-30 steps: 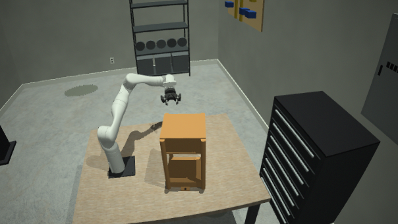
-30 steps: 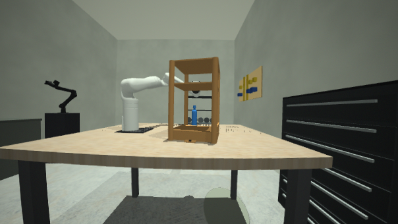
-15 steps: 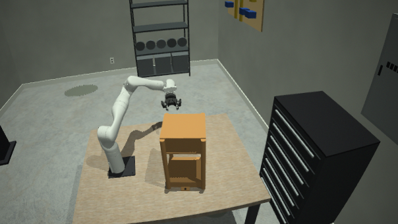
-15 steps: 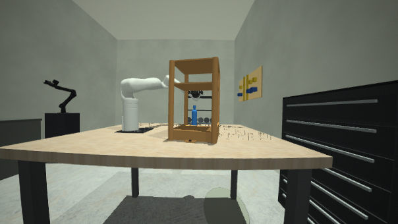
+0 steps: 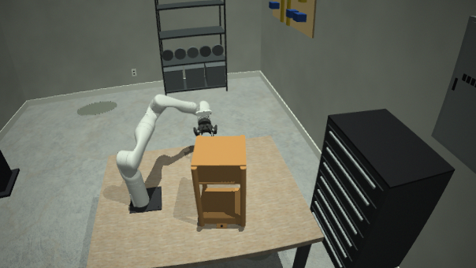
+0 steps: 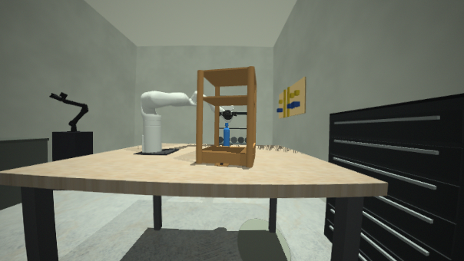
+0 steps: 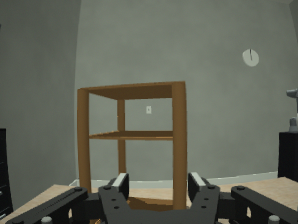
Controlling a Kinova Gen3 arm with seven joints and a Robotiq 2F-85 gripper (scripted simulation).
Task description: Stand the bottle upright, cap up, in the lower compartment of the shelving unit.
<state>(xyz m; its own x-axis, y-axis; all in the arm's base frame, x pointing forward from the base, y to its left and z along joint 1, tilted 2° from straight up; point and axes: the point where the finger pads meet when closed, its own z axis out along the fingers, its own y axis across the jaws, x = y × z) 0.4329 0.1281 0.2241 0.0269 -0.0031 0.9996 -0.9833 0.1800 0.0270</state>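
Right now my hand is 13 cm above the blue bottle. From my hand the other things lie so: wooden shelving unit: 2 cm behind, 31 cm to the right, 6 cm below.
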